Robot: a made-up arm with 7 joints. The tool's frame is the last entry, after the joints.
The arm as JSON. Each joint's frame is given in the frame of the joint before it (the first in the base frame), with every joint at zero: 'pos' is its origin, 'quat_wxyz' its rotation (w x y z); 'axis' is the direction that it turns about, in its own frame. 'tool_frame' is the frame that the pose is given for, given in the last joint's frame.
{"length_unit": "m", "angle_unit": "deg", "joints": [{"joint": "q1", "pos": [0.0, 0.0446, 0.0], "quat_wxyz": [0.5, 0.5, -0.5, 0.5], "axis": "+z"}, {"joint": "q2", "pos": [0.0, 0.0, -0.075], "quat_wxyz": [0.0, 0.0, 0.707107, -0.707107], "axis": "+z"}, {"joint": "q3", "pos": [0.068, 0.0, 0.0], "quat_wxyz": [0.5, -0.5, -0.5, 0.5], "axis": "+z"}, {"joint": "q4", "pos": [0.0, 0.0, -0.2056], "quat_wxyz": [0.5, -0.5, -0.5, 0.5], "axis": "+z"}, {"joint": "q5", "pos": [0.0, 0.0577, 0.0], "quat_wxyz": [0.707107, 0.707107, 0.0, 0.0], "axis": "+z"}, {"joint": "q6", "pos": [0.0, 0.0, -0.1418], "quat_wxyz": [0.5, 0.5, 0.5, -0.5], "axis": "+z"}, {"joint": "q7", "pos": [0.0, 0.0, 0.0], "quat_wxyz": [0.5, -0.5, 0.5, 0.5], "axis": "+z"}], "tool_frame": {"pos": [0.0, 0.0, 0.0], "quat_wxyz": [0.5, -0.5, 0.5, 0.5]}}
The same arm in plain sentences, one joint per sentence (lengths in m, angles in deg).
The arm has seven revolute joints in a row. What follows holds with every joint at zero, and every direction is one of the base frame's.
The first joint sits 0.0446 m along +y from the base frame's origin and rotates about -y.
The second joint sits 0.075 m along +y from the first joint and rotates about +x.
The third joint sits 0.068 m along -z from the second joint and rotates about +z.
The fourth joint sits 0.2056 m along -z from the third joint and rotates about -y.
The fifth joint sits 0.0577 m along -z from the fourth joint and rotates about +z.
The sixth joint sits 0.1418 m along -z from the fifth joint and rotates about +y.
The seventh joint sits at the same point as the sixth joint and rotates about -x.
The tool frame, which is the frame that the pose is given for, sits at the same point as the seventh joint; its axes are parallel to the base frame's.

